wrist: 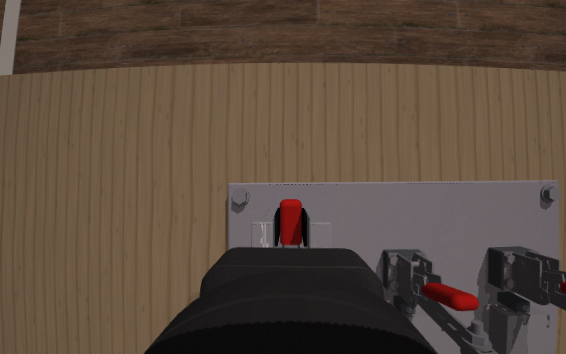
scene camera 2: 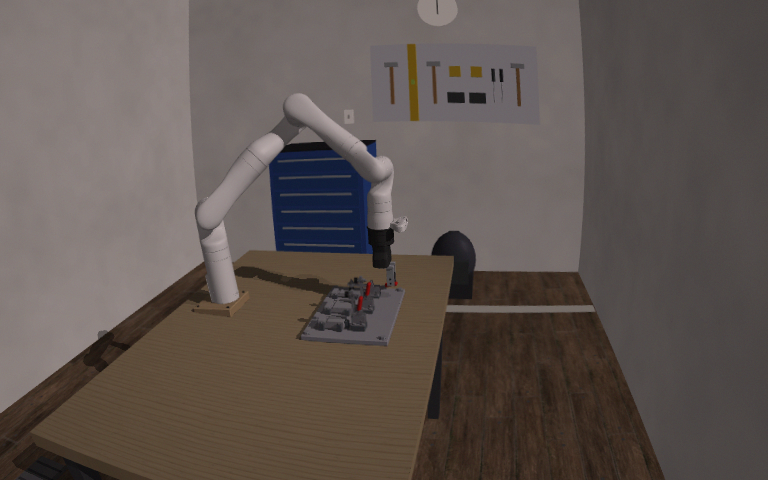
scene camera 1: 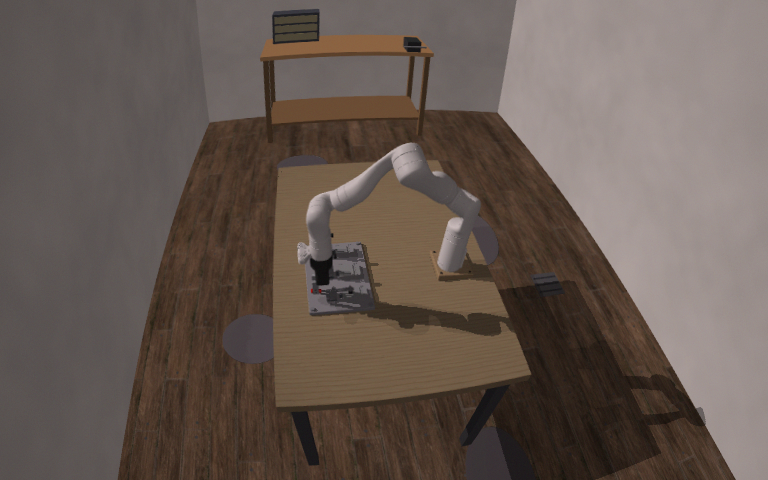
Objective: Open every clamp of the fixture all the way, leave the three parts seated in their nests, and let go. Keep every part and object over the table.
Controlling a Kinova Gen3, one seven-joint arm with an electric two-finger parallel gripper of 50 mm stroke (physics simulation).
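Frame: origin at the arm's base, x ahead, y left, z up, level; millimetres.
Seen in the pictures: gripper, fingertip midpoint: (wrist: pixel 290 221) (scene camera 2: pixel 391 284) (scene camera 1: pixel 315 290); arm's base, link origin: (scene camera 2: pixel 226 298) (scene camera 1: pixel 448 263).
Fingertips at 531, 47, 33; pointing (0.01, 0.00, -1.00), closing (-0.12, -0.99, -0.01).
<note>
Offsets run from my fingertips to a thing's top centre, as dx, dy, dz. Level surfaces: height alone.
The fixture plate (scene camera 1: pixel 339 307) (scene camera 2: pixel 385 320) (wrist: pixel 350 210) lies on the table with three clamps in a row. My gripper (scene camera 1: pixel 316 290) (scene camera 2: pixel 391 284) (wrist: pixel 290 221) is shut on the red handle of the end clamp, which points outward towards the near table edge in the wrist view. The middle clamp's red handle @[-57, -104, +48] (scene camera 2: pixel 368 289) (wrist: pixel 450 296) and the far clamp's red handle @[-69, -214, +53] (scene camera 2: pixel 360 303) (wrist: pixel 563 287) stand steeply up in the scene camera 2 view. The gripper body hides the end clamp's arm and its part. The parts are too small and dark to tell how they sit.
The wooden table @[dz -57] (scene camera 1: pixel 396 350) (scene camera 2: pixel 226 384) (wrist: pixel 125 150) ends a short way beyond the plate's handle side. Corner bolts @[+23, +49, -35] (wrist: pixel 240 196) @[-12, -271, -35] (wrist: pixel 550 194) stand on the plate. The arm's wooden base board (scene camera 1: pixel 453 275) (scene camera 2: pixel 231 307) is across the table.
</note>
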